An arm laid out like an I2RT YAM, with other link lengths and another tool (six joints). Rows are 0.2 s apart.
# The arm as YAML. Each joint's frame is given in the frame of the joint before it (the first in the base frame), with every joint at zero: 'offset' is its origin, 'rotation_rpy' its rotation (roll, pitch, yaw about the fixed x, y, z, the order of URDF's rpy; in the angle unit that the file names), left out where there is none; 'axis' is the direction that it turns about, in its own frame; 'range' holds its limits. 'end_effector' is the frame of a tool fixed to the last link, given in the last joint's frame.
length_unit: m
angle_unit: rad
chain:
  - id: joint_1
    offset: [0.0, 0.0, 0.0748]
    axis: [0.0, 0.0, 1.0]
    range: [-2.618, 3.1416]
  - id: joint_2
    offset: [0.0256, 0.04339, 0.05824]
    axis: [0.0, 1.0, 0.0]
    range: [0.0, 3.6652]
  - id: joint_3
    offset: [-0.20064, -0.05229, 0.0]
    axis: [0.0, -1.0, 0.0]
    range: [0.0, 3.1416]
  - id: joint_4
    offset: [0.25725, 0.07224, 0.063]
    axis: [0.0, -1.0, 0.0]
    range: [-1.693, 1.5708]
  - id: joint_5
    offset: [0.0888, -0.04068, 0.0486]
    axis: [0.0, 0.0, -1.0]
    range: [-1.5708, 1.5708]
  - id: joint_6
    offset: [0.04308, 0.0, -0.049]
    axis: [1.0, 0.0, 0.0]
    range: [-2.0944, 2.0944]
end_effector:
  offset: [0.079, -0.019, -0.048]
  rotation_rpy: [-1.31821, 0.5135, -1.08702]
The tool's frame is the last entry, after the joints.
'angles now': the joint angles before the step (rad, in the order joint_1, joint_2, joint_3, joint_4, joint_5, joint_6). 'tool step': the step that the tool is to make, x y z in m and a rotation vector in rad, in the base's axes. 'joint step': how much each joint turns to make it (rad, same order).
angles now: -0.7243, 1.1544, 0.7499, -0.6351, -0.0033, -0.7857
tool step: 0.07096, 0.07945, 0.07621, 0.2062, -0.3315, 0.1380
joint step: 0.2272, -0.1076, 0.1890, -0.1062, -0.2415, 0.2815
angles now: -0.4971, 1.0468, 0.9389, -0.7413, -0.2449, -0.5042
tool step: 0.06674, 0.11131, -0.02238, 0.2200, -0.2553, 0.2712
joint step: 0.3005, -0.0062, -0.2014, 0.4434, -0.1751, 0.2498
